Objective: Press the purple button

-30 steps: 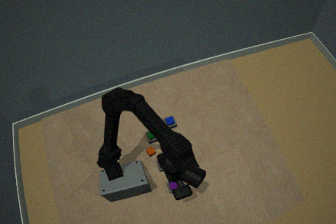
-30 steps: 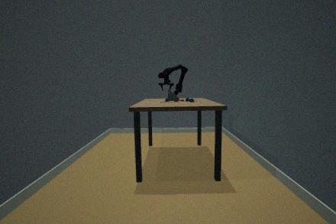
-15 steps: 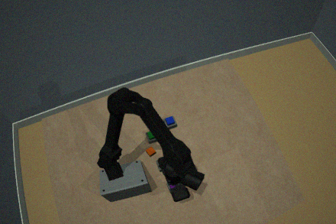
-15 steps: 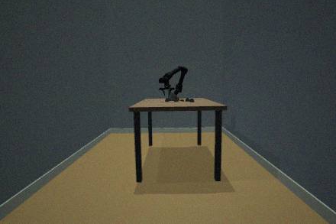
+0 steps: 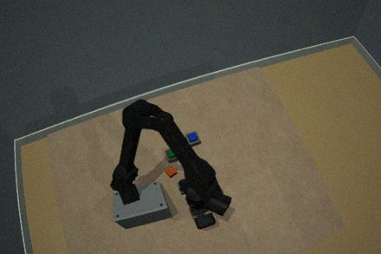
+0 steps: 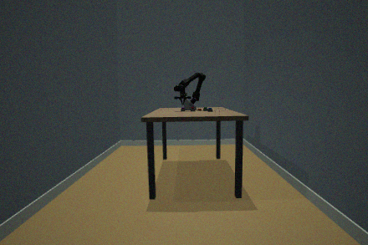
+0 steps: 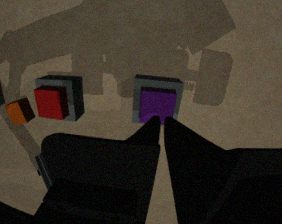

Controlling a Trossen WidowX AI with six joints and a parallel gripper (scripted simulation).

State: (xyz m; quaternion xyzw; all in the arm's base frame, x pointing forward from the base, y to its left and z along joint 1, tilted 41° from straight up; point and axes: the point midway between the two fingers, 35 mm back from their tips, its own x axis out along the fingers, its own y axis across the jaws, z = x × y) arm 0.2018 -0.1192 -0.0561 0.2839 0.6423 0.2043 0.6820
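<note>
My gripper tip is 3 cm above the purple button. Round my gripper tip: orange block 20 cm to the left, 6 cm below, 2 cm behind; then green button 26 cm to the left, 3 cm below, 2 cm ahead; then red button 11 cm to the left, 3 cm below.
</note>
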